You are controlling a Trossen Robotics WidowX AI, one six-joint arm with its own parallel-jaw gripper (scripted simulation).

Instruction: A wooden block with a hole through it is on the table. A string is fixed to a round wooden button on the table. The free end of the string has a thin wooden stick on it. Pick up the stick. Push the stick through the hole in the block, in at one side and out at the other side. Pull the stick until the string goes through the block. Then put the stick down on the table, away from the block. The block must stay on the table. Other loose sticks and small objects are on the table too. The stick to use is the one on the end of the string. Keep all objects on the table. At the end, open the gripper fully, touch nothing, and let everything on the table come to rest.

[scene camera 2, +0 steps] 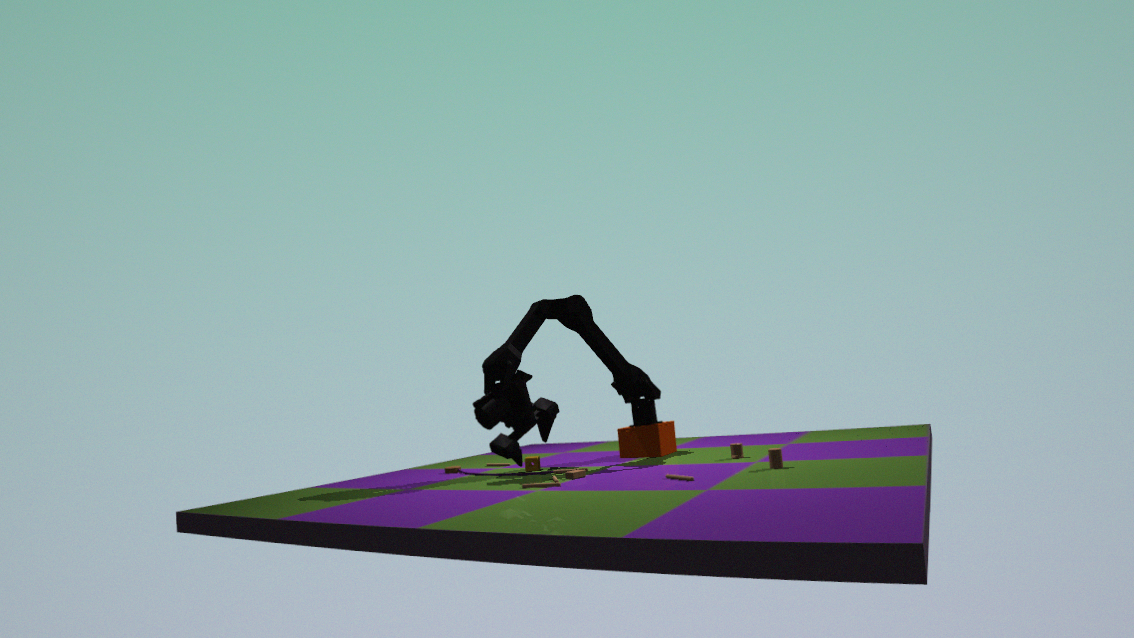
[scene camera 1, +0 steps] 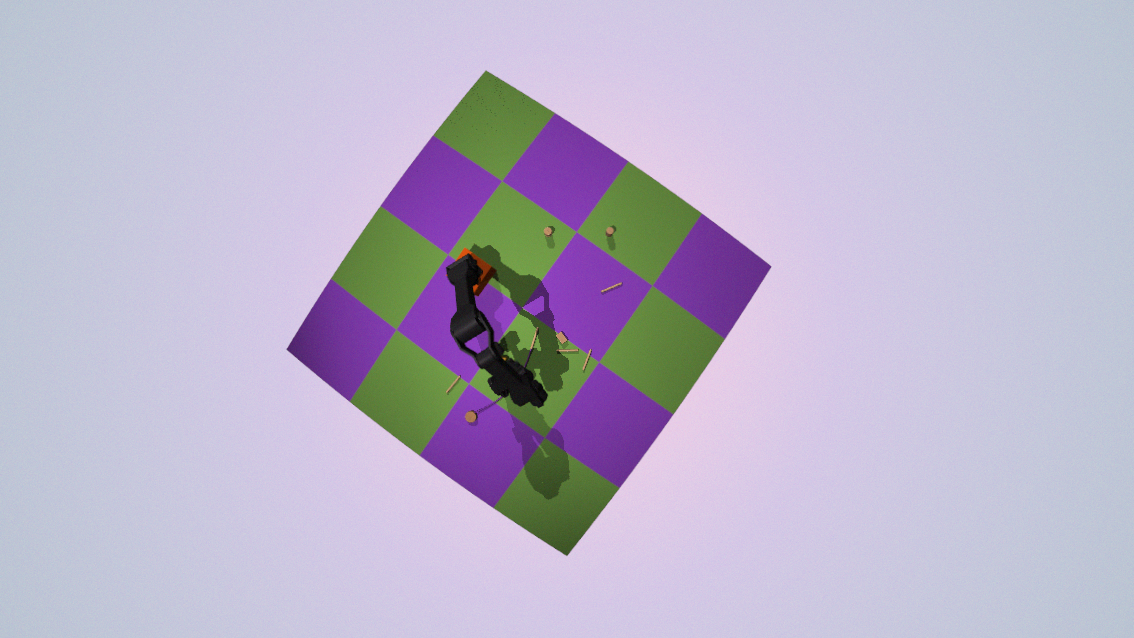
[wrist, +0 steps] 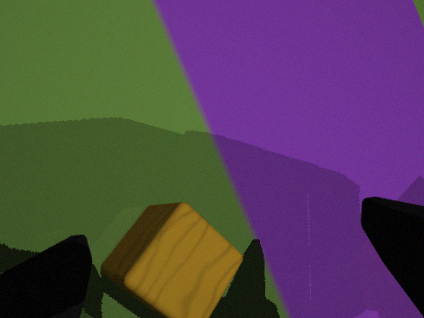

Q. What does my gripper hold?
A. Nothing.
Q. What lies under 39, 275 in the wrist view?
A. My gripper.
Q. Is my gripper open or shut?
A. Open.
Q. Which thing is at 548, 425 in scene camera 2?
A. My gripper.
